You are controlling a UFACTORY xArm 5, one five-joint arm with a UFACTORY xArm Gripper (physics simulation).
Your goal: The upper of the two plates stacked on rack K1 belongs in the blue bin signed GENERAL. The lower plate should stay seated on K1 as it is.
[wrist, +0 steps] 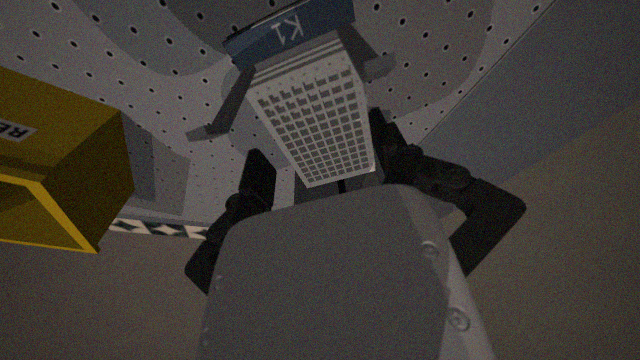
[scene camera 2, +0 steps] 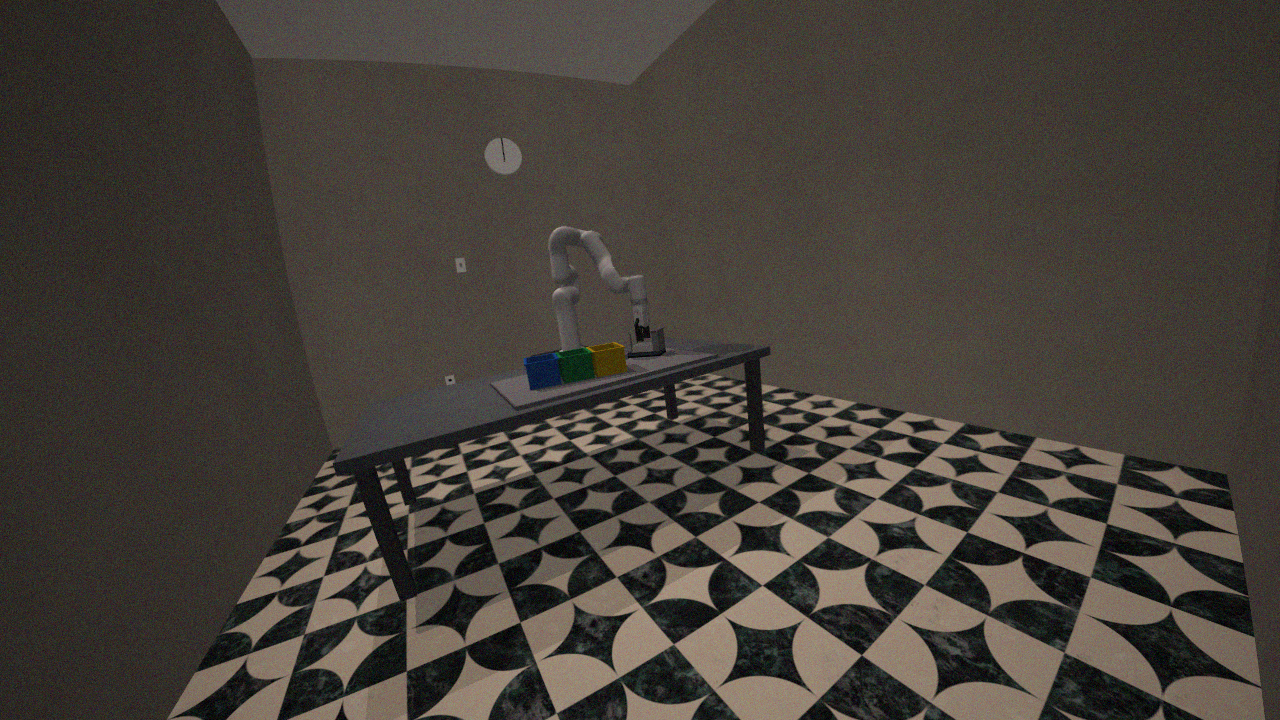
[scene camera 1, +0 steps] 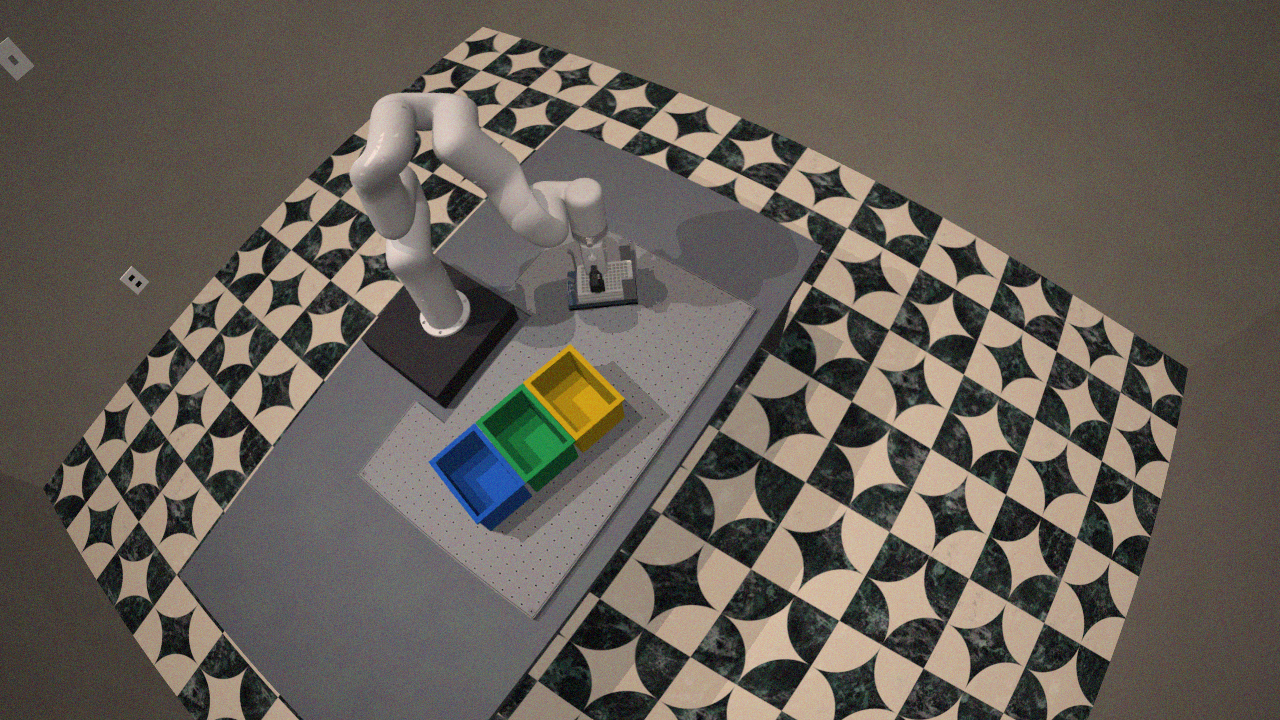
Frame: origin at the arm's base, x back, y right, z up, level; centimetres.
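Where they show: gripper, between the fingertips: [wrist: 315, 143] [scene camera 2: 643, 339] [scene camera 1: 597, 274]; arm's base, origin of its link: [scene camera 1: 445, 313].
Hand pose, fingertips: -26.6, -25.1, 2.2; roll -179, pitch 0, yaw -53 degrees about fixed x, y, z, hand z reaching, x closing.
Observation:
Each offset is from my fingertips to the top centre of the thing, as dx, dy, dz. Level surfaces: height alone.
Rack K1 @(-0.5, -0.8, +4.6) [scene camera 1: 604, 305] [scene camera 2: 646, 354] [wrist: 327, 17] has a dark blue front with its sign and grey corner posts. The upper plate @(-1.0, -1.2, -2.1) [scene camera 1: 619, 272] [wrist: 320, 120], pale with a grid of wells, lies on the stack. The lower plate @(-1.0, -1.2, -3.4) [wrist: 296, 58] shows as a thin edge beneath it. My gripper [scene camera 1: 597, 279] [scene camera 2: 640, 330] [wrist: 315, 143] is open and points down at the rack, one black finger at each long side of the plates in the wrist view. Finger height against the plates is hard to tell. The blue bin [scene camera 1: 483, 483] [scene camera 2: 542, 371] stands far from the gripper; its sign is unreadable.
The green bin @(-8.8, +39.5, +2.6) [scene camera 1: 528, 437] [scene camera 2: 576, 365] stands between the blue bin and the yellow bin [scene camera 1: 575, 398] [scene camera 2: 609, 360] [wrist: 85, 145], the one nearest the rack. The bins and rack stand on a perforated board @(dz -7.3) [scene camera 1: 537, 573] on the grey table @(dz -8.6) [scene camera 1: 295, 555].

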